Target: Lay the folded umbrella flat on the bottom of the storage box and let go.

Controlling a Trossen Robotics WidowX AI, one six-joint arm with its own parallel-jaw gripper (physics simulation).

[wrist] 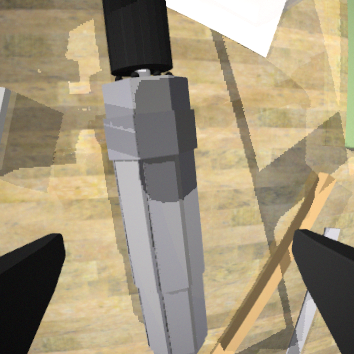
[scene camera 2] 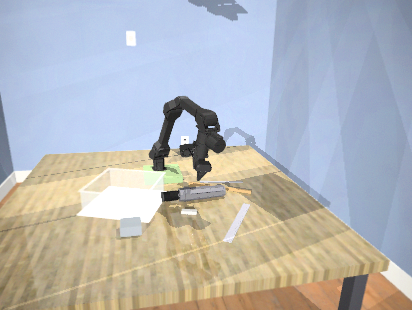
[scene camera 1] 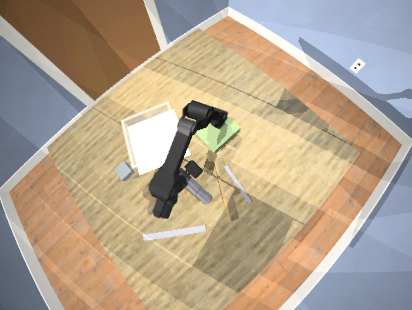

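The folded umbrella has a faceted grey body and a black handle. It lies on the table, its handle pointing toward the storage box. The storage box has pale, see-through walls and a bright white face; a white corner of it shows at the top of the wrist view. My gripper is open and empty, above the grey body. In the wrist view its fingers stand wide on either side of the body. In scene camera 1 the arm hides the fingers.
A wooden stick and a thin pale bar lie beside the umbrella. Another pale bar lies farther off. A grey block sits near the box. The arm stands at a green base.
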